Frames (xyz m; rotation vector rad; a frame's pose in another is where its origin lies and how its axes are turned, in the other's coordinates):
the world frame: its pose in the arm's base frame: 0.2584 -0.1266 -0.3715 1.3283 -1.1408 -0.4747
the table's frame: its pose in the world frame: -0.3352 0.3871 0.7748 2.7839 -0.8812 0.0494
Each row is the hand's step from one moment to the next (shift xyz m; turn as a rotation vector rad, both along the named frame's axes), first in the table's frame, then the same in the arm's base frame.
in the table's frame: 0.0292 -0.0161 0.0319 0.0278 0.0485 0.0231
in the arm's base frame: 0.0437 -0.0132 0.0071 0.0250 -0.0049 -0.0549
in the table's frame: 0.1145 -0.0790 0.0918 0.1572 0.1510 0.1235
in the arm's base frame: 0.1443 -0.0700 0.0453 0.1547 -0.0525 -0.1899
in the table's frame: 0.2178 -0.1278 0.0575 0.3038 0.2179 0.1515
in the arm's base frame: 0.1677 -0.1840 0.0714 0.2338 -0.1550 -0.2899
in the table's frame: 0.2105 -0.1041 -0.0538 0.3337 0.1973 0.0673
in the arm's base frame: 0.0625 -0.2256 0.0568 0.1761 -0.2238 -0.2715
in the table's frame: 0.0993 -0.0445 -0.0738 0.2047 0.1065 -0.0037
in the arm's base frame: -0.0139 -0.1283 0.0253 0.0707 -0.1608 -0.1496
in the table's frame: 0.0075 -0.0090 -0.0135 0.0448 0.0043 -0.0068
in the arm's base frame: -0.0071 -0.0144 0.0079 0.0132 -0.0413 -0.0139
